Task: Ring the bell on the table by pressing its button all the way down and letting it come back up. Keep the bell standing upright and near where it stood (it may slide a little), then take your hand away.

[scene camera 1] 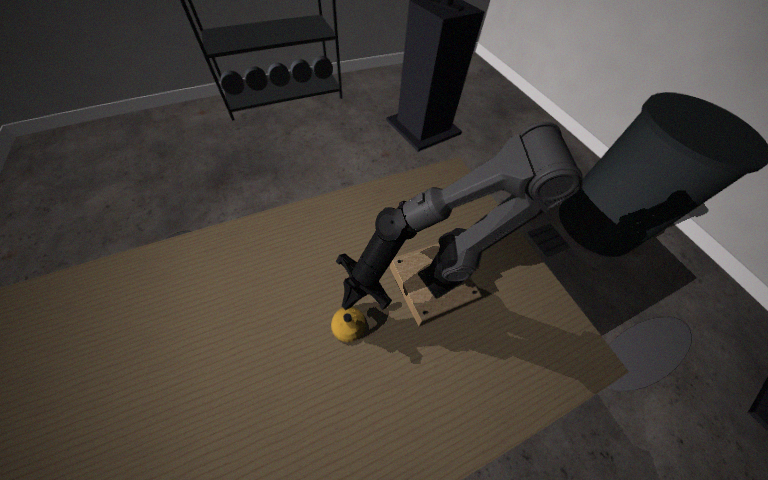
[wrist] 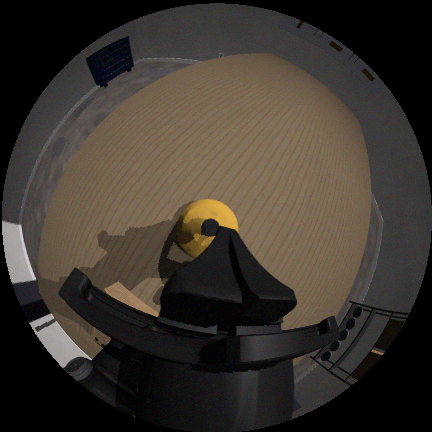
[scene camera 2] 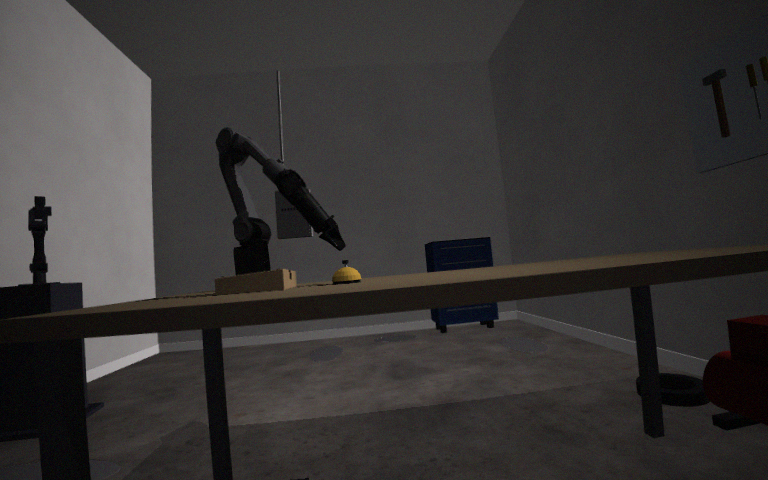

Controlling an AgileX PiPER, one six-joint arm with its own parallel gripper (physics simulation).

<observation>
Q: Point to a yellow dome bell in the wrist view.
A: At 188,229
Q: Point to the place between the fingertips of the gripper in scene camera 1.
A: At 346,306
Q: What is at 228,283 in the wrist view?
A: The gripper.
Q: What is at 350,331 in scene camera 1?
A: A yellow dome bell.
</observation>
